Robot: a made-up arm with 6 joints. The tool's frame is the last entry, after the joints.
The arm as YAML. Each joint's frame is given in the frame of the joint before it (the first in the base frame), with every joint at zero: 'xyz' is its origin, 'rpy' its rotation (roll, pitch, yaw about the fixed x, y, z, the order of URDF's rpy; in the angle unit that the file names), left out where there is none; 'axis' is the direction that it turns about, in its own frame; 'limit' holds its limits. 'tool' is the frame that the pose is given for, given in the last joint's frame.
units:
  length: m
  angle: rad
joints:
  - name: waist
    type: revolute
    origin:
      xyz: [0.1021, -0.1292, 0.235]
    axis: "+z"
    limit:
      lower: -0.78
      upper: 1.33
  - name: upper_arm
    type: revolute
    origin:
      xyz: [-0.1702, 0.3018, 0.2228]
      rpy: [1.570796, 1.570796, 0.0]
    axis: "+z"
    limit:
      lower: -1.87
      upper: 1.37
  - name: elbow
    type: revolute
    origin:
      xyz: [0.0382, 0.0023, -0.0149]
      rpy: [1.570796, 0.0, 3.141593]
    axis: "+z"
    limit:
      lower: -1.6
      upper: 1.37
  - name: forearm
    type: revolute
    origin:
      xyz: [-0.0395, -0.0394, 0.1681]
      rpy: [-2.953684, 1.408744, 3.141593]
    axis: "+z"
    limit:
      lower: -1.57
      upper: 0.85
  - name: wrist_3
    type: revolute
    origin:
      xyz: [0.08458, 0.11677, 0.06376]
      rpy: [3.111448, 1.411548, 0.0]
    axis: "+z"
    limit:
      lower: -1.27
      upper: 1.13
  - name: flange
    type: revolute
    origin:
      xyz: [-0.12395, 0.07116, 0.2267]
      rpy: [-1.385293, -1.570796, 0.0]
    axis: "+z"
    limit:
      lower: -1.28
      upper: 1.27
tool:
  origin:
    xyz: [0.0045, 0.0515, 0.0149]
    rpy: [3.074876, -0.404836, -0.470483]
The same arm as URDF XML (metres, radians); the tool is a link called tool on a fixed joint. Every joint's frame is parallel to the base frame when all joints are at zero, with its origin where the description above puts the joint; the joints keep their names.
<robot name="arm">
<link name="base_link"/>
<link name="link1"/>
<link name="link2"/>
<link name="link3"/>
<link name="link4"/>
<link name="link5"/>
<link name="link6"/>
<link name="tool"/>
<joint name="waist" type="revolute"><parent link="base_link"/><child link="link1"/><origin xyz="0.1021 -0.1292 0.2350"/><axis xyz="0 0 1"/><limit lower="-0.7800" upper="1.3300"/></joint>
<joint name="upper_arm" type="revolute"><parent link="link1"/><child link="link2"/><origin xyz="-0.1702 0.3018 0.2228"/><axis xyz="0 -1 0"/><limit lower="-1.8700" upper="1.3700"/></joint>
<joint name="elbow" type="revolute"><parent link="link2"/><child link="link3"/><origin xyz="0.0023 0.0149 -0.0382"/><axis xyz="1 0 0"/><limit lower="-1.6000" upper="1.3700"/></joint>
<joint name="forearm" type="revolute"><parent link="link3"/><child link="link4"/><origin xyz="0.1681 0.0394 -0.0395"/><axis xyz="-0.158504 0.186805 0.969526"/><limit lower="-1.5700" upper="0.8500"/></joint>
<joint name="wrist_3" type="revolute"><parent link="link4"/><child link="link5"/><origin xyz="-0.0971 -0.1028 0.0697"/><axis xyz="1 0 0"/><limit lower="-1.2700" upper="1.1300"/></joint>
<joint name="flange" type="revolute"><parent link="link5"/><child link="link6"/><origin xyz="0.2267 0.0928 0.1087"/><axis xyz="0 1 0"/><limit lower="-1.2800" upper="1.2700"/></joint>
<joint name="tool_joint" type="fixed"><parent link="link6"/><child link="tool"/><origin xyz="0.0045 0.0149 -0.0515" rpy="1.3064 -0.4298 0.4481"/></joint>
</robot>

